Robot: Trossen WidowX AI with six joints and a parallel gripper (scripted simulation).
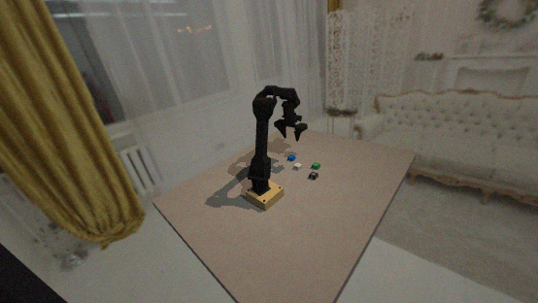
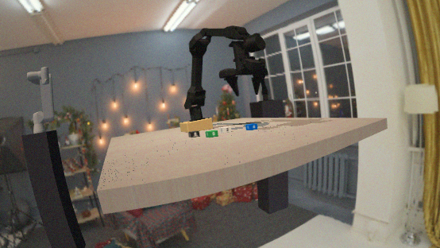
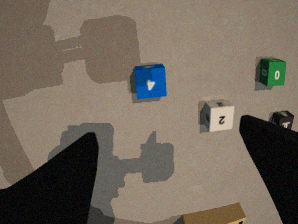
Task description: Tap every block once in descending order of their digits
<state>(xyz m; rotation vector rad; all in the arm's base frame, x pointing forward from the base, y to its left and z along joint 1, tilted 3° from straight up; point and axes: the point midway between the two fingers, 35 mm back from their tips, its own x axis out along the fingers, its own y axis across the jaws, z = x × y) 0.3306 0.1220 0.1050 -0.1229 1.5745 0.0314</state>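
My gripper tip is now 7 cm past the black block, 20 cm to the left of it and 12 cm above it. Also, from my gripper tip: blue block (1 cm behind, 12 cm below); white block (5 cm behind, 8 cm to the right, 12 cm below); green block (1 cm ahead, 16 cm to the right, 12 cm below).
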